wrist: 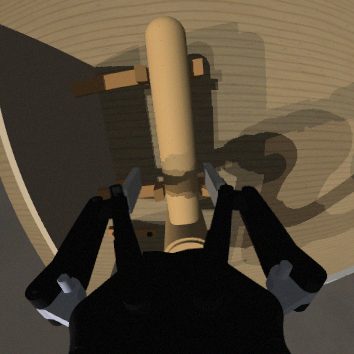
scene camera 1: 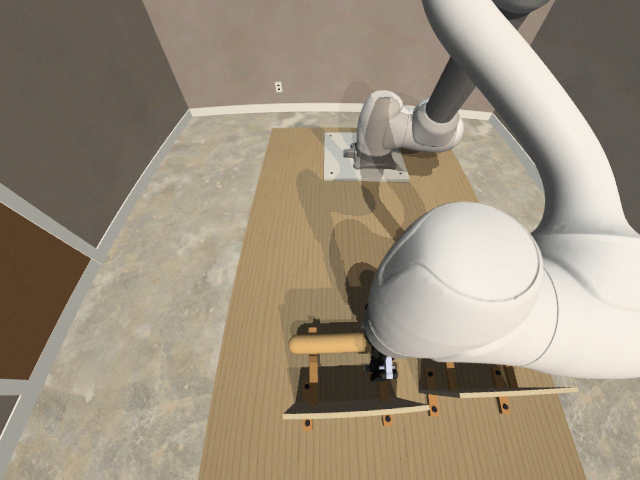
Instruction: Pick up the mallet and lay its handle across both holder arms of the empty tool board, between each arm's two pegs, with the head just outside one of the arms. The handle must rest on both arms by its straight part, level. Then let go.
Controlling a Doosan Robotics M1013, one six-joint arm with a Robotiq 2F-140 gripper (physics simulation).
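Frame: origin at the arm's base, x ahead, y left, z up, level; millimetres.
Where they show: gripper, fingertip midpoint: (wrist: 171, 174) (scene camera 1: 368, 346); arm's base, origin of the base link: (scene camera 1: 372, 156).
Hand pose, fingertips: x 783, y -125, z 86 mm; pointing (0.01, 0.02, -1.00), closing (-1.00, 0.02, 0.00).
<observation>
Things, the pixels of their top centre, and the offset from my fingertips. "*": a spot on its surface instead. Level surfaces: height alone.
- mallet's light wooden handle, surface spot: (wrist: 172, 105) (scene camera 1: 331, 341) * 83 mm right, 7 mm back, 30 mm up
- mallet's head, surface spot: (wrist: 186, 245) * 66 mm left, 11 mm back, 58 mm up
- empty tool board, surface spot: (scene camera 1: 516, 392) * 251 mm left, 108 mm ahead, 96 mm up
- wooden table top, its level: 100 mm down
The mallet's light wooden handle (scene camera 1: 328, 343) (wrist: 172, 105) lies across the two holder arms of the left tool board (scene camera 1: 356, 413) (wrist: 45, 135). In the wrist view the mallet's head (wrist: 186, 245) shows partly at the gripper body; in the scene view the arm hides it. My gripper (wrist: 171, 174) is partly open, with one finger on each side of the handle near the head end. A gap shows between each finger and the handle. The empty tool board (scene camera 1: 516, 392) stands to the right in the scene view, its holder arms largely hidden by the robot arm.
Both boards stand on the wooden table top (scene camera 1: 289, 248). The near holder arm (wrist: 150, 191) of the left board is close to the fingers. The white robot arm (scene camera 1: 454, 279) hangs over the right side. The white base plate (scene camera 1: 338, 167) is at the back.
</observation>
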